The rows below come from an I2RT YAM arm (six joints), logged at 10 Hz.
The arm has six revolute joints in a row. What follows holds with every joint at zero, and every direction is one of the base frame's.
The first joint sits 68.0 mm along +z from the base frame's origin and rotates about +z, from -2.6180 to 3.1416 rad.
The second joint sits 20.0 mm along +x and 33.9 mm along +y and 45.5 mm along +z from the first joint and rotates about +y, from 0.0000 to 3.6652 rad.
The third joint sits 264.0 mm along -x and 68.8 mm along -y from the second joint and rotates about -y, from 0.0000 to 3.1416 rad.
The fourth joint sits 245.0 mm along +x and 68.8 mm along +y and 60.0 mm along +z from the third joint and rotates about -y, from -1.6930 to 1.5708 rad.
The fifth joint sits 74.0 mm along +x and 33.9 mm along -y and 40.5 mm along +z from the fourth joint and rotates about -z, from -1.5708 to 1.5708 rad.
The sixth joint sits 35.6 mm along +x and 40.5 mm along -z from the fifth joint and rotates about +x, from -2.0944 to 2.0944 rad.
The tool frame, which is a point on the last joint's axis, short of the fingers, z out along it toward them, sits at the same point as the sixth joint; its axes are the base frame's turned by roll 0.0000, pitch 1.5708 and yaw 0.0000 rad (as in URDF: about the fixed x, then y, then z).
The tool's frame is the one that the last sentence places.
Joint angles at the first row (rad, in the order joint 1, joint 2, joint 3, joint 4, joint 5, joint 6):
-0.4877, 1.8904, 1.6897, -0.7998, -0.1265, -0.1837
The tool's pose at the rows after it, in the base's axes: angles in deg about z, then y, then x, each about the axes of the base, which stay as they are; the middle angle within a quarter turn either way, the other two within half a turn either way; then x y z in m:
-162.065 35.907 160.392 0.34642 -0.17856 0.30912
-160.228 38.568 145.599 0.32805 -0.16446 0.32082
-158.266 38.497 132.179 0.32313 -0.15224 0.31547
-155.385 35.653 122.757 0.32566 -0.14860 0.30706
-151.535 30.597 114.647 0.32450 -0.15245 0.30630
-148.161 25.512 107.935 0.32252 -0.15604 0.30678
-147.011 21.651 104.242 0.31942 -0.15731 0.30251
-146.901 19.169 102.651 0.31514 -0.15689 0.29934
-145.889 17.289 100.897 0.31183 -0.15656 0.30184
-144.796 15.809 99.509 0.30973 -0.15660 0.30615
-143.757 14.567 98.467 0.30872 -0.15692 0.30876
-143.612 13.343 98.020 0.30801 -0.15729 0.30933
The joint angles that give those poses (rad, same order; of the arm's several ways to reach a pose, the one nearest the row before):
-0.4786, 1.7515, 1.5890, -0.7059, -0.0288, -0.2668
-0.4526, 1.6165, 1.4346, -0.5259, 0.1249, -0.3809
-0.4122, 1.5494, 1.2984, -0.3287, 0.2859, -0.4953
-0.3870, 1.5440, 1.2285, -0.1883, 0.4255, -0.5587
-0.3863, 1.5440, 1.1969, -0.0910, 0.5621, -0.5999
-0.3878, 1.5437, 1.1675, 0.0094, 0.6842, -0.6384
-0.3882, 1.5413, 1.1290, 0.0891, 0.7673, -0.6731
-0.3882, 1.5318, 1.0992, 0.1257, 0.8165, -0.6926
-0.3882, 1.5208, 1.0870, 0.1547, 0.8562, -0.7051
-0.3885, 1.5127, 1.0866, 0.1719, 0.8867, -0.7120
-0.3889, 1.5100, 1.0866, 0.1886, 0.9115, -0.7139
-0.3893, 1.5101, 1.0866, 0.1932, 0.9337, -0.7170

